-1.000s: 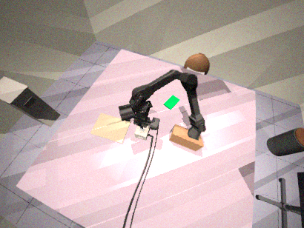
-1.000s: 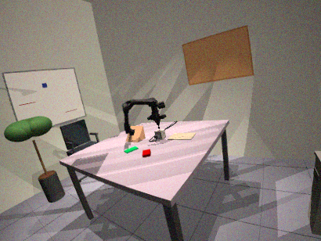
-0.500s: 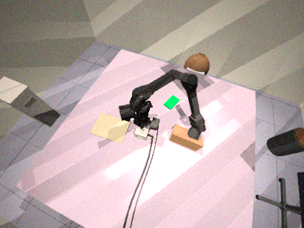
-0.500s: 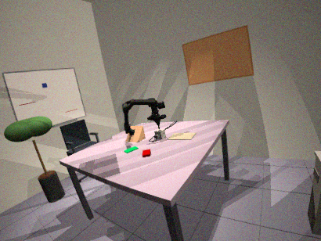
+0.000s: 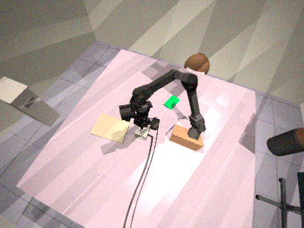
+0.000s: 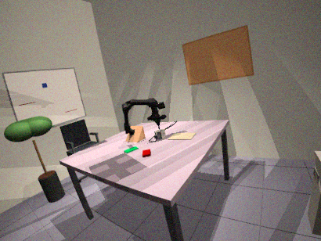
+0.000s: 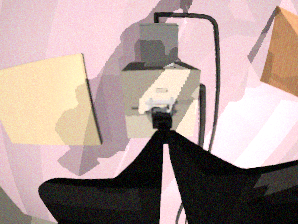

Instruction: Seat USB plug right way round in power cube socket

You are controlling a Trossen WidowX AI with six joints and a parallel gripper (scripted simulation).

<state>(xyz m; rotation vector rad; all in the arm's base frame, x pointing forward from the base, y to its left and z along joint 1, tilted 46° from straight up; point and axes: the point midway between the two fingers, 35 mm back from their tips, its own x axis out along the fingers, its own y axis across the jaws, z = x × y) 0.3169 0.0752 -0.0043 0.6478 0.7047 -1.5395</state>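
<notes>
My gripper tip is 20 mm above the dark USB plug. The rest, counted from my gripper tip: green block (310 mm to the right, 130 mm behind, 120 mm below); red block (360 mm to the right, 110 mm below, 80 mm ahead); pale yellow sheet (220 mm ahead, 120 mm below, 30 mm to the left).
</notes>
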